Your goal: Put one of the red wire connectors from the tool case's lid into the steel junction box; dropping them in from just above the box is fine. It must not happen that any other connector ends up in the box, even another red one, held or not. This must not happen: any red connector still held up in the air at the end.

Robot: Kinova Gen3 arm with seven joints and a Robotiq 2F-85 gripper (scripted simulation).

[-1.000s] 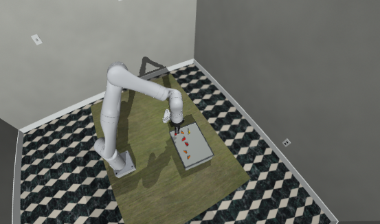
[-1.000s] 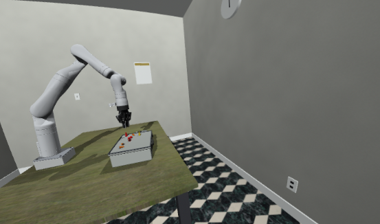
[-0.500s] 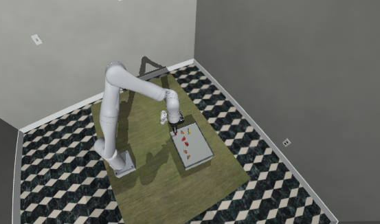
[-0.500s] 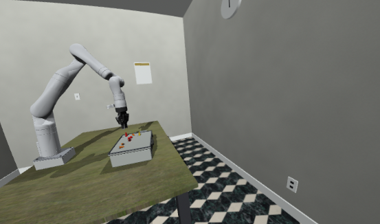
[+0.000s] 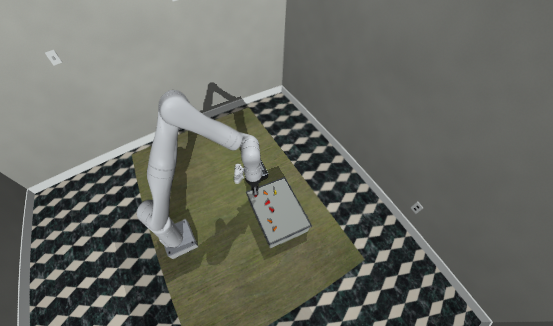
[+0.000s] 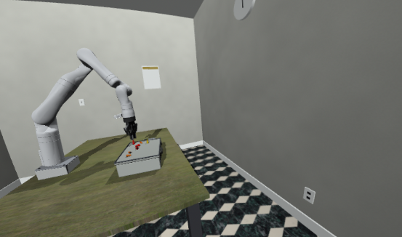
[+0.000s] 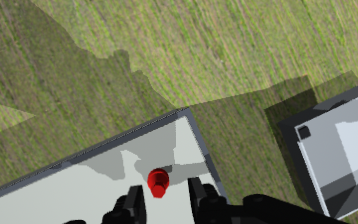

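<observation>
Right now my hand is 9 cm short of the yellow connector, 4 cm to the left of it and 4 cm above it. Round my hand: tool case 12 cm to the right, 8 cm below, 7 cm ahead.
</observation>
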